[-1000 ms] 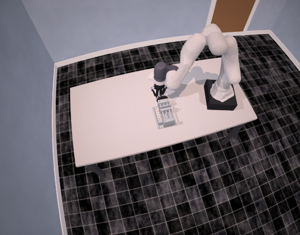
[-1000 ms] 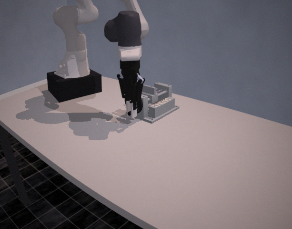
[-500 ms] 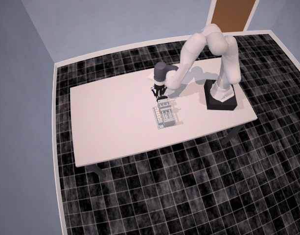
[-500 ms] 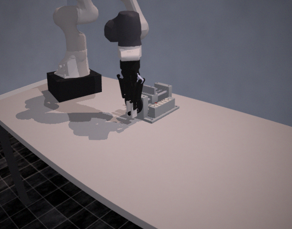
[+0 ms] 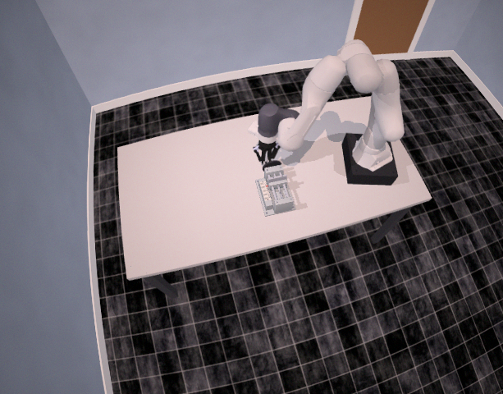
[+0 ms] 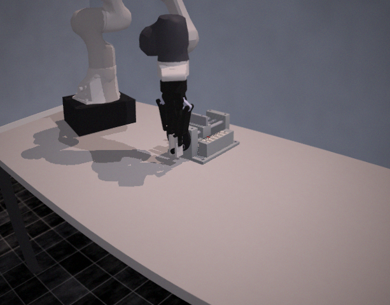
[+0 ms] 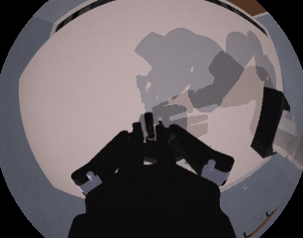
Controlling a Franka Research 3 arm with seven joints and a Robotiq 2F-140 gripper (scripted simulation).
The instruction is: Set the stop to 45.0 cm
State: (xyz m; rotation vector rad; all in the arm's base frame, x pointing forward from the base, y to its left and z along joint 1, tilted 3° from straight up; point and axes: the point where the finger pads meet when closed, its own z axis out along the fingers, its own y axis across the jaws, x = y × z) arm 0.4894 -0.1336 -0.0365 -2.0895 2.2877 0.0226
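Now: the black handwheel 2 cm to the left of my hand and 1 cm below it. The rest, counted from my hand: grey stop fixture 12 cm to the left, 3 cm above.
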